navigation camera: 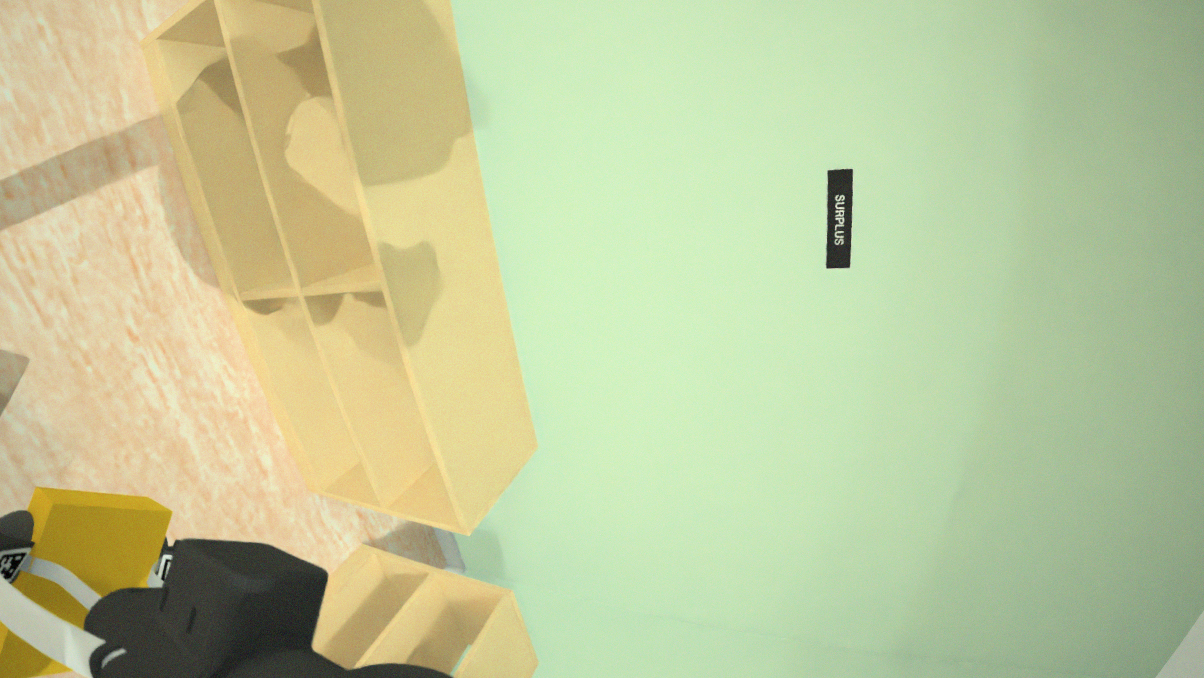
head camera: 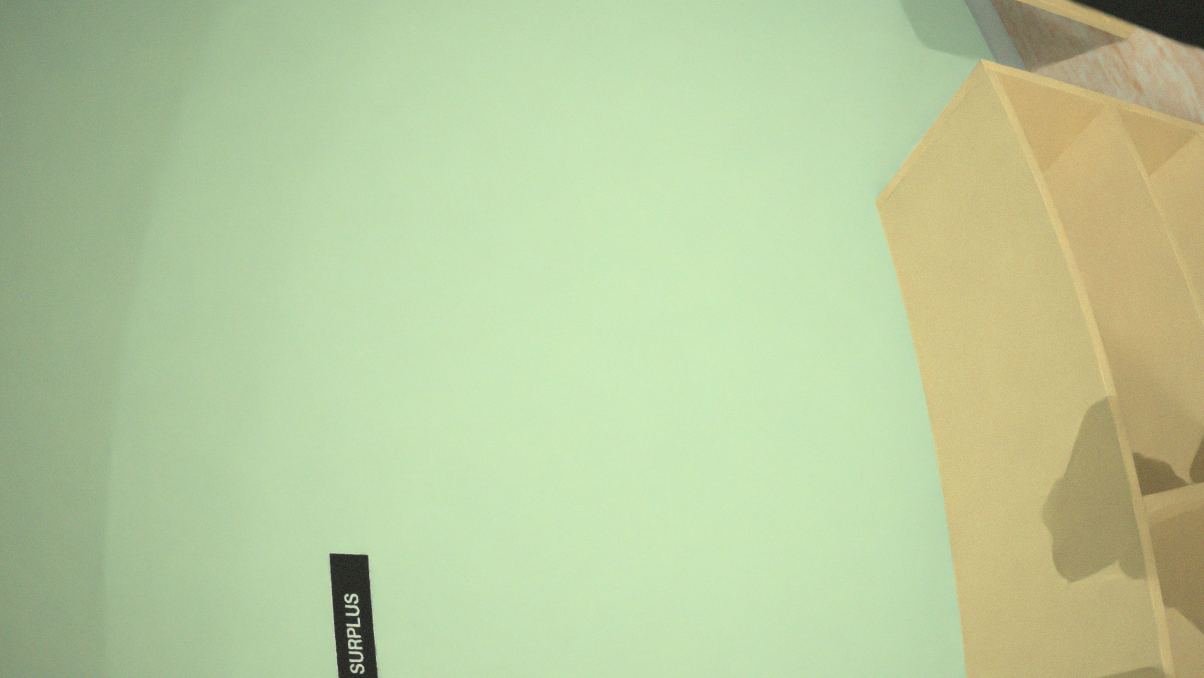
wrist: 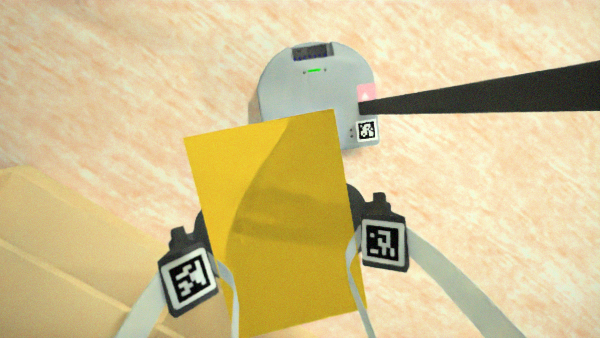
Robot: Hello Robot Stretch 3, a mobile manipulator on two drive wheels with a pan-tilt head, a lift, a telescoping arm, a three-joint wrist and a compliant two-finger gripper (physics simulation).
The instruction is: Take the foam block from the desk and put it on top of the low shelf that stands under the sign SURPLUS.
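Places are measured from the robot's base along level axes (x ahead, y left, z up), in metres.
Where they show: gripper, fingertip midpoint: (navigation camera: 74,543) (wrist: 282,216).
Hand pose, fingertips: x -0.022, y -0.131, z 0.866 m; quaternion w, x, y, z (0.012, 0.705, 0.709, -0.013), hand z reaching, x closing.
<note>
Things, the pixels of their top centre, and the offset from my fingertips. Level surfaces: height alone.
- yellow foam block at its top centre: (wrist: 281,231) (navigation camera: 93,588) dz +0.052, dx -0.012, dy +0.000 m
- low wooden shelf at its surface level: dz -0.256 m
- black SURPLUS sign at its top centre: (head camera: 333,633) (navigation camera: 852,219) dz +0.560, dx +0.697, dy -0.655 m
My gripper (navigation camera: 88,549) (wrist: 282,216) is shut on the yellow foam block (navigation camera: 105,532) (wrist: 280,175), one fingertip on each side. The block is held in the air, at the bottom left of the navigation view. The low wooden shelf (head camera: 994,294) (navigation camera: 450,336) stands against the green wall below the black SURPLUS sign (head camera: 353,619) (navigation camera: 839,218). In the navigation view the block and gripper are apart from this shelf, off its lower end on the floor side. Shadows fall on the shelf's top. The desk does not show in these views.
A second wooden shelf (navigation camera: 497,644) stands beyond a narrow gap at the bottom of the navigation view, partly behind the dark wrist. My base (wrist: 315,85) and a black bar (wrist: 475,90) show in the wrist view. Wooden shelving (wrist: 65,235) shows at its lower left.
</note>
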